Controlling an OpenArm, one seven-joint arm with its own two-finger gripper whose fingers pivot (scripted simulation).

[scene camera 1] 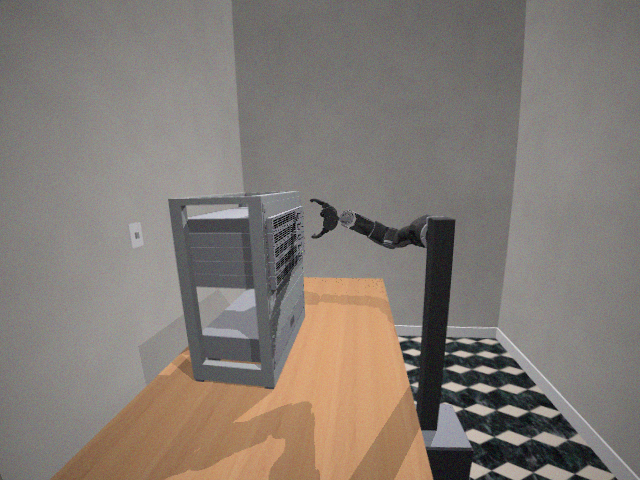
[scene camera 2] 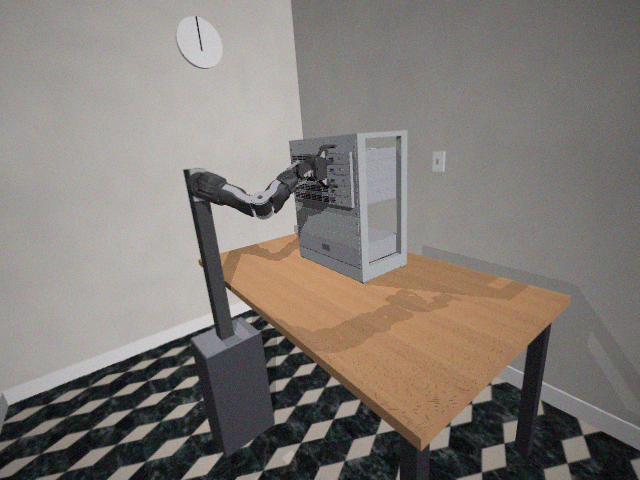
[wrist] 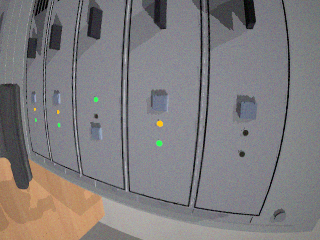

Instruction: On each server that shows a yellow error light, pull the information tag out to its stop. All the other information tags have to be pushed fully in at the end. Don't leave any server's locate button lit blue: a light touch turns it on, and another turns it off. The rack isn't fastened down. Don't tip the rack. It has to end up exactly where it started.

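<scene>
Black post (scene camera 1: 440, 242). In scene camera 2 as well: black post (scene camera 2: 202, 215).
</scene>
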